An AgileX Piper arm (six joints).
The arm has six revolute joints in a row. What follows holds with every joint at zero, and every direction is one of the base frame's. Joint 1 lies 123 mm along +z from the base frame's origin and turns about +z. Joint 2 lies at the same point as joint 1 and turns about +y. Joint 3 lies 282.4 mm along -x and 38.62 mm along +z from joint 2 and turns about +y. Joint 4 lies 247.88 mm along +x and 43.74 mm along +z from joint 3 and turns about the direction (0.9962, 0, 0.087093). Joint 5 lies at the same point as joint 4 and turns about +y. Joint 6 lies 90.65 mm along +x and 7.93 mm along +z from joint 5 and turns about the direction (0.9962, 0, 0.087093). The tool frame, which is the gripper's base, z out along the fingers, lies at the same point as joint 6; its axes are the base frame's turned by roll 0, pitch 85 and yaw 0 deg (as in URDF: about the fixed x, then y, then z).
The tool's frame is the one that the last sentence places.
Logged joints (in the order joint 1, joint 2, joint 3, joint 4, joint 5, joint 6), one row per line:
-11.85, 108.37, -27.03, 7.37, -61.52, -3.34
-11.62, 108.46, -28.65, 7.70, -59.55, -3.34
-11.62, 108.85, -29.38, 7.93, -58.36, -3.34
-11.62, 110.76, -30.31, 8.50, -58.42, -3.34
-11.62, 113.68, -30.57, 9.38, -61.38, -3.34
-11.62, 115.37, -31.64, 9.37, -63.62, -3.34
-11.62, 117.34, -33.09, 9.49, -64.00, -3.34
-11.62, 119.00, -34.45, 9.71, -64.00, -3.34
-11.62, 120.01, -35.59, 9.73, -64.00, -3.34
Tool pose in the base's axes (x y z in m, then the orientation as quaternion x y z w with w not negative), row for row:
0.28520, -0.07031, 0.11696, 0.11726, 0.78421, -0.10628, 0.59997
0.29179, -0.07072, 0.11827, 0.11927, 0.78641, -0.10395, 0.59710
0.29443, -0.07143, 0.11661, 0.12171, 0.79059, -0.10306, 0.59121
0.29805, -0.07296, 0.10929, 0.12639, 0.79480, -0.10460, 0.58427
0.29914, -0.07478, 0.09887, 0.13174, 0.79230, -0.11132, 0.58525
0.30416, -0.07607, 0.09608, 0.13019, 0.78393, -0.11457, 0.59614
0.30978, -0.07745, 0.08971, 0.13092, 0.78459, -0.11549, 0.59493
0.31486, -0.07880, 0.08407, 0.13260, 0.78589, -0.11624, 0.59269
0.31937, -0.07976, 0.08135, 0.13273, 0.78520, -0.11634, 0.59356
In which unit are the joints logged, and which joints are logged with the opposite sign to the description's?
The joints are logged in degrees. Opposite sign: none.
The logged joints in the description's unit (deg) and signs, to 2 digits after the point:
-11.85, 108.37, -27.03, 7.37, -61.52, -3.34
-11.62, 108.46, -28.65, 7.70, -59.55, -3.34
-11.62, 108.85, -29.38, 7.93, -58.36, -3.34
-11.62, 110.76, -30.31, 8.50, -58.42, -3.34
-11.62, 113.68, -30.57, 9.38, -61.38, -3.34
-11.62, 115.37, -31.64, 9.37, -63.62, -3.34
-11.62, 117.34, -33.09, 9.49, -64.00, -3.34
-11.62, 119.00, -34.45, 9.71, -64.00, -3.34
-11.62, 120.01, -35.59, 9.73, -64.00, -3.34

